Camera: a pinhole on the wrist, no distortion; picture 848 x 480 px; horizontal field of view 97.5 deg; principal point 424.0 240.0 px. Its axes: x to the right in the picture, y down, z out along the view. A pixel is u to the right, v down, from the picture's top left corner.
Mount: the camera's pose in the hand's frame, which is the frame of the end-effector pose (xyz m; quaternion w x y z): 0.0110 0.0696 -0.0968 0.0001 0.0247 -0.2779 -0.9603
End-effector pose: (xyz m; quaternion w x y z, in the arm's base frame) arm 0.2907 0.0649 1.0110 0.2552 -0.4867 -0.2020 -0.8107
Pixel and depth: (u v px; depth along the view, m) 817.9 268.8 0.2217
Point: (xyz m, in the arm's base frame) 0.5480 0.0326 0.8547
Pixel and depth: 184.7 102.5 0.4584
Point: 0.6058 -0.2380 1.3979
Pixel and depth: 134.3 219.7 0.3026
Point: 0.4608 -0.0885 1.3095
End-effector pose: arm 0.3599 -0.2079 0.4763 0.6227 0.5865 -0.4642 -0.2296
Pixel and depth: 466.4 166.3 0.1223
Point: 0.3219 -0.1652 0.6210
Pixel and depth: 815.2 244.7 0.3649
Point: -0.0525 0.0674 0.5734
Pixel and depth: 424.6 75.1 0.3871
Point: 0.1310 -0.1877 0.8557
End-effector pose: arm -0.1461 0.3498 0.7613 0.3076 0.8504 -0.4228 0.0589
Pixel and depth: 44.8 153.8 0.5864
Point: -0.2147 -0.4800 0.9259
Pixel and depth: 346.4 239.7 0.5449
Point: -0.4160 -0.0929 0.6722
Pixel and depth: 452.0 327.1 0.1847
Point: -0.2662 0.2519 0.7535
